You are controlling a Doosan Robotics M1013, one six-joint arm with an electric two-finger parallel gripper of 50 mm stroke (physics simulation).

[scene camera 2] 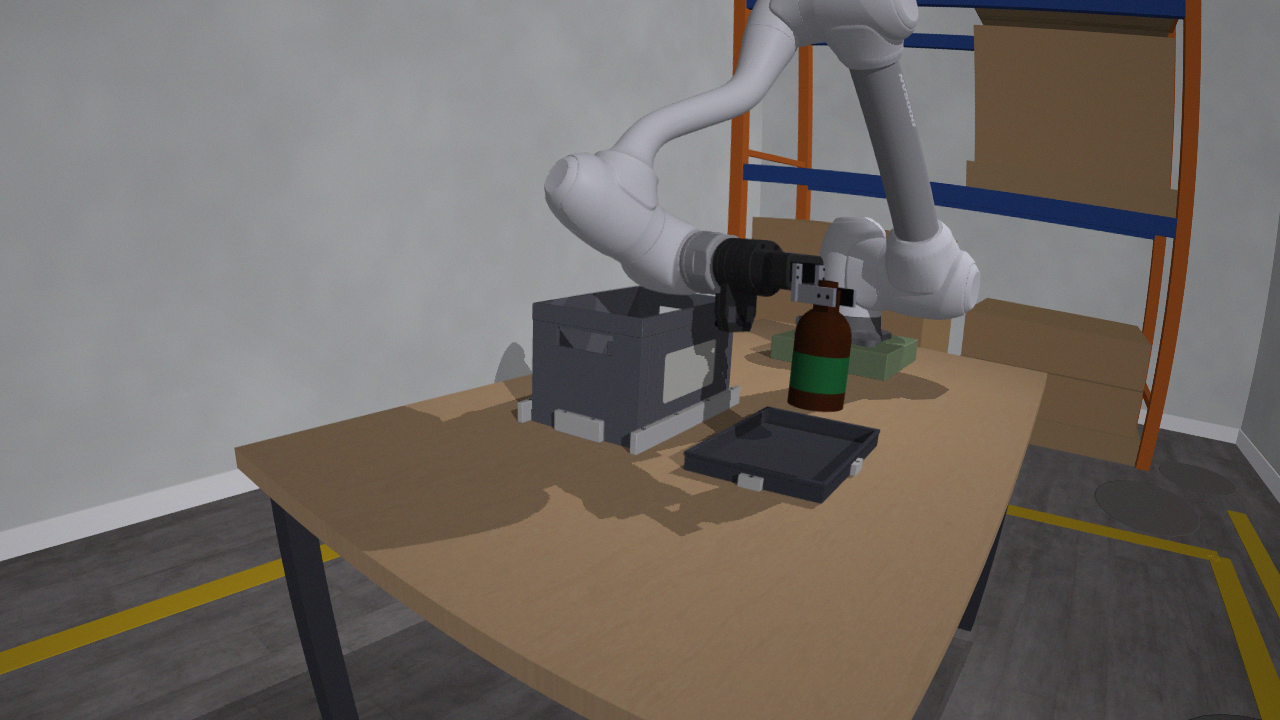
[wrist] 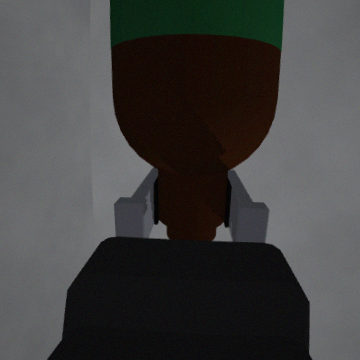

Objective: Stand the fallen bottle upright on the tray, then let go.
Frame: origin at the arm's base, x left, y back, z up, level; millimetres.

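Seen in the pictures: gripper, fingertip midpoint: [scene camera 2: 845, 298] [wrist: 192, 185].
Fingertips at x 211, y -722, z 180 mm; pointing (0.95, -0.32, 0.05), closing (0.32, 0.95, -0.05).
Note:
Offsets run from my fingertips to a thing's top centre. "spot": to the spot under its first point.
The brown bottle {dy +6, dx -27, dz +17 mm} [scene camera 2: 819, 374] [wrist: 195, 100] with a green label hangs upright, neck up, in scene camera 2. My gripper [scene camera 2: 832, 295] [wrist: 192, 185] is shut on its neck from the side, with one finger on each side of the neck in the wrist view. The low dark tray {spot: dy +51, dx -55, dz -226 mm} [scene camera 2: 801, 454] lies on the table. The bottle's base shows just above the tray's back rim in the picture, with no contact seen; whether it hangs over the tray or behind it is hard to tell. The tray does not show in the wrist view.
A tall grey crate {dy +74, dx -344, dz -55 mm} [scene camera 2: 586, 380] stands left of the tray, close below my forearm, with pale brackets {spot: dy +47, dx -240, dz -221 mm} [scene camera 2: 684, 425] around its foot. A green block [scene camera 2: 881, 362] lies under the arm's base behind the bottle. A shelf rack [scene camera 2: 1186, 179] with cardboard boxes stands at the back.

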